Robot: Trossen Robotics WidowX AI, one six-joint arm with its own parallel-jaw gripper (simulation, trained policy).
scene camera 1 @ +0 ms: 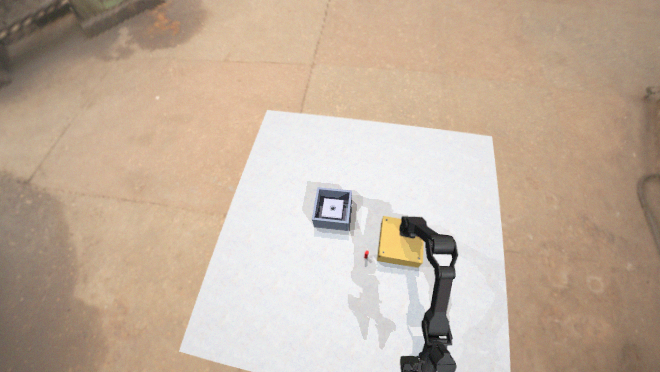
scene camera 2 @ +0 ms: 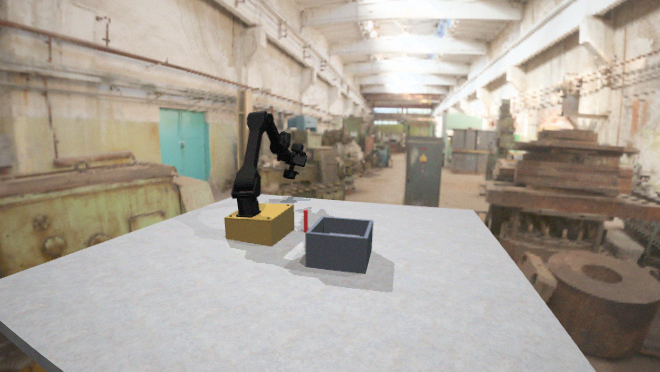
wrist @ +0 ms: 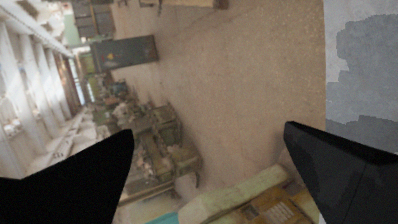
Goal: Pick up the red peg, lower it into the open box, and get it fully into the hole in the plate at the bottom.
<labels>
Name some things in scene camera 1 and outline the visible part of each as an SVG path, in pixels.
A grey box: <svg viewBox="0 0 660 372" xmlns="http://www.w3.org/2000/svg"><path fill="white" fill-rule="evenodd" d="M317 187L312 215L313 226L348 231L352 190ZM324 198L344 200L342 221L322 219Z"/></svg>
</labels>
